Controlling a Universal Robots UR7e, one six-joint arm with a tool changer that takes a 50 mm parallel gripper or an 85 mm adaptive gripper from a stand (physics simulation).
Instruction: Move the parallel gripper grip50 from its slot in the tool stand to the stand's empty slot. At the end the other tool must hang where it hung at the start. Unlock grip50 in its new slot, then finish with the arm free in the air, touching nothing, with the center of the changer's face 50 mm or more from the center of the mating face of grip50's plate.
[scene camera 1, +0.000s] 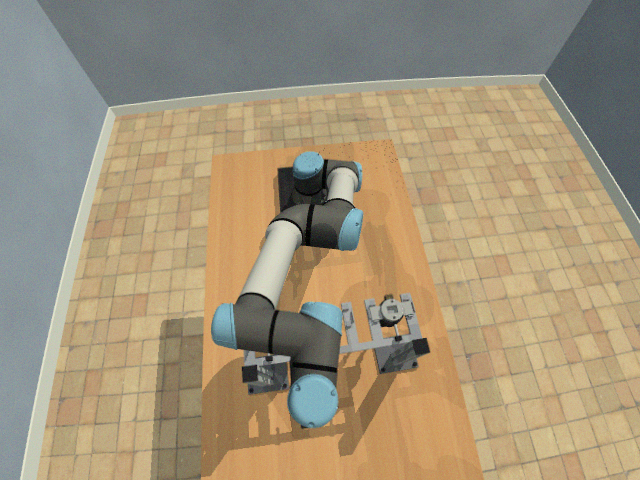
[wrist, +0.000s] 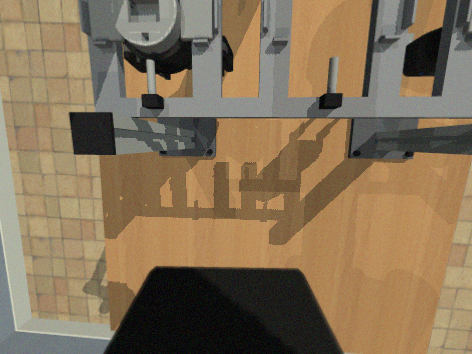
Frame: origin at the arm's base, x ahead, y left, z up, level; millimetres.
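Seen in the pictures: arm's base, origin of its link: (scene camera 1: 309, 196).
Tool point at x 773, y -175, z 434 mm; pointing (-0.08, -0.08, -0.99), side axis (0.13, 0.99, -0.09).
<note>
Offsets run from my tool point to a thing's top centre. "spot": to the spot under its first point. Level surfaces: height alone.
The grey tool stand (scene camera 1: 362, 345) (wrist: 250, 107) has three slots. One tool with a round grey plate {dx -199, dy -75, dz -171 mm} (wrist: 148, 30) and a black body below hangs in the left slot; in the scene view the arm hides it. The other tool {dx -164, dy +283, dz -171 mm} (scene camera 1: 391, 311) hangs in the right slot; part of its black body {spot: dx -154, dy +247, dz -264 mm} (wrist: 425, 56) shows at the upper right of the wrist view. I cannot tell which is grip50. The middle slot, with its pin {spot: dx -120, dy +96, dz -177 mm} (wrist: 333, 75), holds no tool. The arm's end (scene camera 1: 312, 401) is past the stand's post side; its changer face and any fingers are hidden.
A black wrist-mounted body (wrist: 222, 312) fills the lower middle of the wrist view. Black blocks (scene camera 1: 421, 346) (scene camera 1: 249, 373) (wrist: 92, 133) top the stand's ends. Posts on base plates (scene camera 1: 266, 379) (wrist: 385, 140) stand on the wooden table {dz -471 mm} (scene camera 1: 242, 206) (wrist: 200, 242). The forearm (scene camera 1: 272, 263) reaches across the table.
</note>
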